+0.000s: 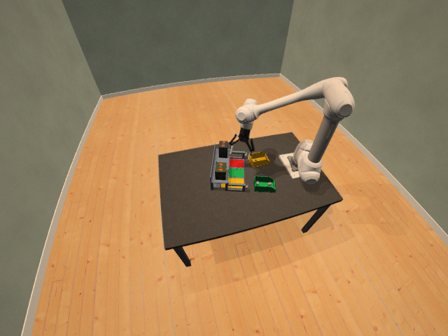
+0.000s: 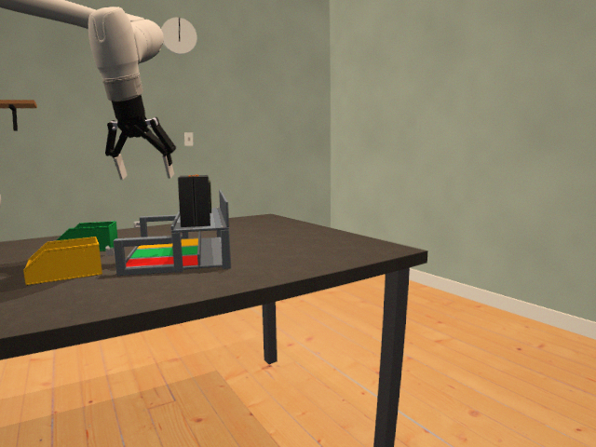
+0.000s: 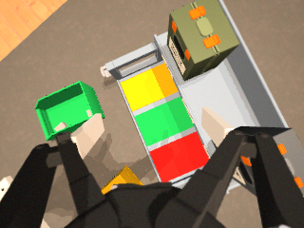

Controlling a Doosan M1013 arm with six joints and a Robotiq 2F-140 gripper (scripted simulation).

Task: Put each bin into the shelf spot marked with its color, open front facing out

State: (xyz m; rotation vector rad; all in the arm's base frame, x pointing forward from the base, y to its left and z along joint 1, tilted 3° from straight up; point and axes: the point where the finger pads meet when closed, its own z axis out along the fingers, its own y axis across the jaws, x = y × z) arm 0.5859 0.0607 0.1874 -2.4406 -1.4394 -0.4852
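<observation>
Right now my hand is 200 mm past the green bin, 190 mm above it and 150 mm to the right of it. From my hand the other things lie so: yellow bin (210 mm behind, 190 mm below, 130 mm to the right).
</observation>
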